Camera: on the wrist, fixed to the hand. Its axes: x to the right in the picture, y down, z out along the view.
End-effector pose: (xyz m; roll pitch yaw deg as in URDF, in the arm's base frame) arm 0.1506 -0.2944 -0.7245 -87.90 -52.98 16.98
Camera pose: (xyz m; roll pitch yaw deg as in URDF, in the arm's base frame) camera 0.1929 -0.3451 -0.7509 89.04 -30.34 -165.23
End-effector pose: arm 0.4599 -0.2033 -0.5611 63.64 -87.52 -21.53
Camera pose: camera 0.4829 -0.1363 -0.5666 86.44 8.79 -52.08
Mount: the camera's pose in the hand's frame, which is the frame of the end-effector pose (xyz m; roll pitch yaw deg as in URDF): -0.0056 0.0341 -0.0621 -1.83 -3.99 -96.67
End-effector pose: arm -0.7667 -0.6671 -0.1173 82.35 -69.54 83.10
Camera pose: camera -0.8354 -0.6848 -0.1136 83.17 26.65 70.11
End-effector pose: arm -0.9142 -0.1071 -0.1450 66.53 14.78 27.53
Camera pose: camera -0.9501 -0.0463 -0.1372 -40.62 55.33 -98.78
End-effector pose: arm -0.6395 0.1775 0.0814 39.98 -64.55 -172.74
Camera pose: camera -0.6518 0.1094 0.0653 65.86 20.81 127.94
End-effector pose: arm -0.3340 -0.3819 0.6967 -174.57 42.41 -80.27
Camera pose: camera -0.3673 -0.4235 0.7437 -140.16 -5.52 13.71
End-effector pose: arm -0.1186 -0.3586 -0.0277 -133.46 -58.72 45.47
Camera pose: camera -0.0826 -0.4197 -0.0232 110.98 -14.45 176.36
